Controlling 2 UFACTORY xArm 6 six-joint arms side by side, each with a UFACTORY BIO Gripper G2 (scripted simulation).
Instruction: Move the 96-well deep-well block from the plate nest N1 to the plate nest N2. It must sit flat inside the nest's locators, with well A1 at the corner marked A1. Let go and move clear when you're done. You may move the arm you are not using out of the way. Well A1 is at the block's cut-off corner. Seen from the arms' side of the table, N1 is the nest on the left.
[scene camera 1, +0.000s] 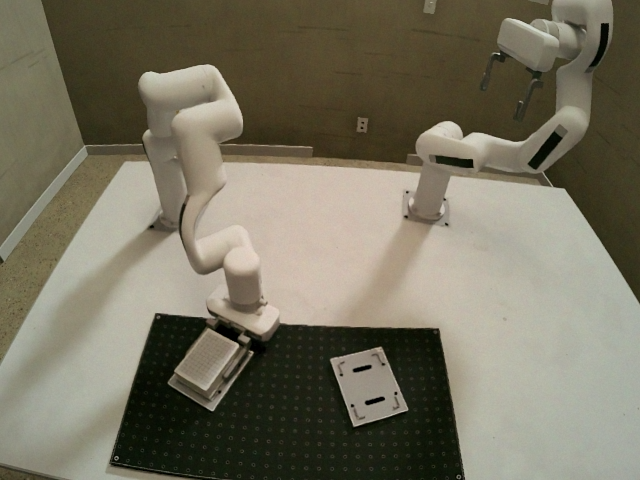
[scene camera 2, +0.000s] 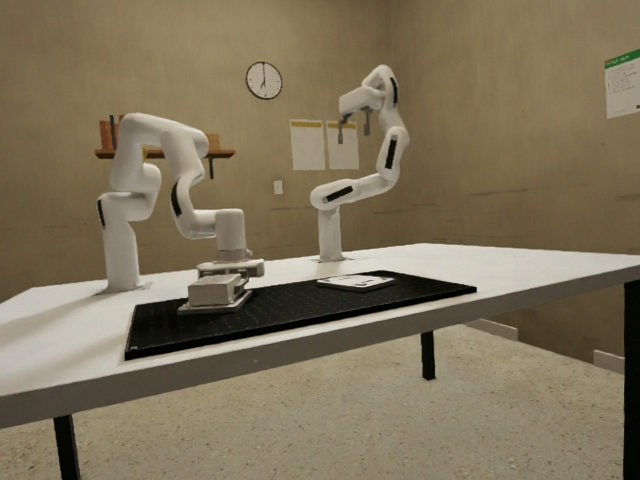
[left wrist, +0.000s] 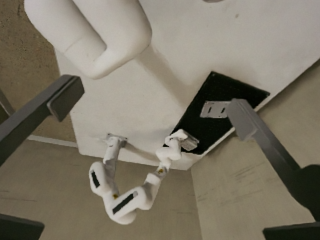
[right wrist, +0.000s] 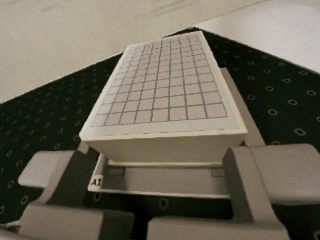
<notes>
In view: the left gripper (scene camera 1: 498, 104), the right gripper (scene camera 1: 205, 367) and a white deep-well block (scene camera 1: 201, 370).
The white deep-well block shows as well in scene camera 2 (scene camera 2: 218, 289) and in the right wrist view (right wrist: 166, 104). The left gripper is seen too in scene camera 2 (scene camera 2: 353, 140). The right gripper also shows in scene camera 2 (scene camera 2: 215, 291).
</notes>
